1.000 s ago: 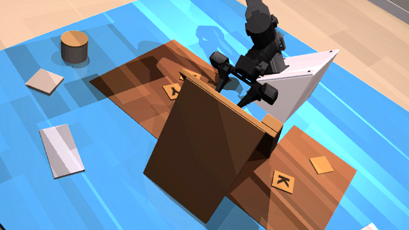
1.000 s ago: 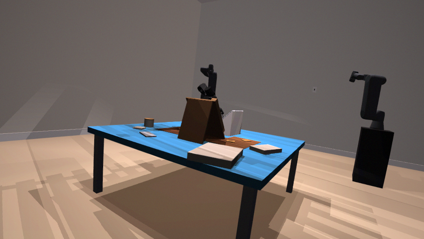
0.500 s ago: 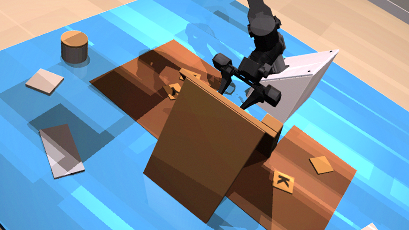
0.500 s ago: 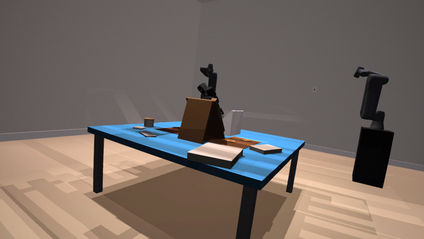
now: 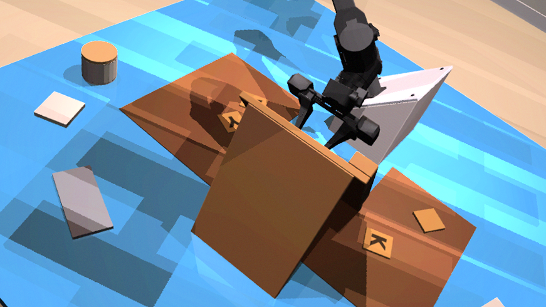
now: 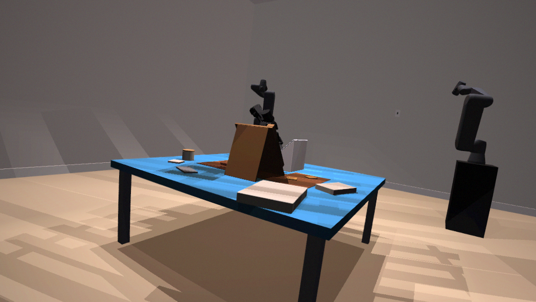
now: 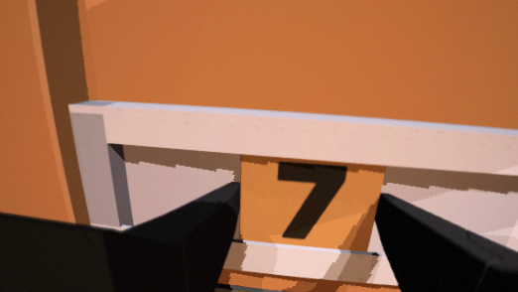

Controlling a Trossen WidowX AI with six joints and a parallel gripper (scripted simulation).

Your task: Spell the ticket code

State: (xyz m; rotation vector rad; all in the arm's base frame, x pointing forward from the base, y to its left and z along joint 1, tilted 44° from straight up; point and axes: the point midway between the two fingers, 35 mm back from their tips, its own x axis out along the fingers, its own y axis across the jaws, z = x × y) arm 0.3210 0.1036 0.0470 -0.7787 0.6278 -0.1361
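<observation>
My gripper tip is 8 cm above the white ticket, 5 cm past it and 3 cm to the left of it. From my gripper tip the other things lie so: grey card: 30 cm ahead, 24 cm to the right, 17 cm below; then brown mat: 18 cm below, 15 cm behind, 3 cm to the right; then pale block: 47 cm to the left, 17 cm below, 6 cm behind.
</observation>
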